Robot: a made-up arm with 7 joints.
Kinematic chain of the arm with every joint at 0, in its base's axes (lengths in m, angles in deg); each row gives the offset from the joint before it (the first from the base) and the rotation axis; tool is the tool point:
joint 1: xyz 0 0 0.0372 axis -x
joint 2: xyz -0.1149 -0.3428 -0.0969 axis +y
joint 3: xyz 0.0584 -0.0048 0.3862 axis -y
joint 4: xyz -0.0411 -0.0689 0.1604 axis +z
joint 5: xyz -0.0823 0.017 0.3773 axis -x
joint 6: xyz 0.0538 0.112 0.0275 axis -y
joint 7: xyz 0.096 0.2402 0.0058 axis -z
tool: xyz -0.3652 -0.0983 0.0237
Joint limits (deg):
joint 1: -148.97..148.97
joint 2: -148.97..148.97
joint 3: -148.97..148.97
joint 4: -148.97..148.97
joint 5: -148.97..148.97
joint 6: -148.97..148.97
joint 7: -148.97..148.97
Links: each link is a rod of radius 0.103 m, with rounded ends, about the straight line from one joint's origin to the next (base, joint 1, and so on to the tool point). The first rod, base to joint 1, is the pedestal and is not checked.
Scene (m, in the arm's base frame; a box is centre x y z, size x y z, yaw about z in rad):
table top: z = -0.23
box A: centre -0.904 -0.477 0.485 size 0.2 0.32 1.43 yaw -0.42
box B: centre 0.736 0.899 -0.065 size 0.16 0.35 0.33 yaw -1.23
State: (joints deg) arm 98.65 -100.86 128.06 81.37 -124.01 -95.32 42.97
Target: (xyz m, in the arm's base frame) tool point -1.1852 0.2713 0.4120
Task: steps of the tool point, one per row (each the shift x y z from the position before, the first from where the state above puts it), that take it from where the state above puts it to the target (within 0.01 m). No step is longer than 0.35 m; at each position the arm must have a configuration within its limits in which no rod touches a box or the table.
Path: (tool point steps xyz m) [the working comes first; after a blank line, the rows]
Joints at the target: 120.63 -51.85 87.70 83.48 -143.40 -94.35 41.12
Straight joint move there: touches box A.

1: -0.1556 0.2026 0.1803
2: -0.1037 0.2606 0.1195
3: -0.0480 0.2795 0.0451
4: 0.0012 0.2593 -0.0258
5: 0.0358 0.2102 -0.0791
6: 0.0513 0.1482 -0.1097
7: -0.2161 -0.0428 0.0067
8: -0.1994 -0.0450 -0.0522
9: -0.1642 -0.0392 -0.0947
10: -0.1229 -0.0288 -0.1151
11: -0.0864 -0.0163 -0.1133

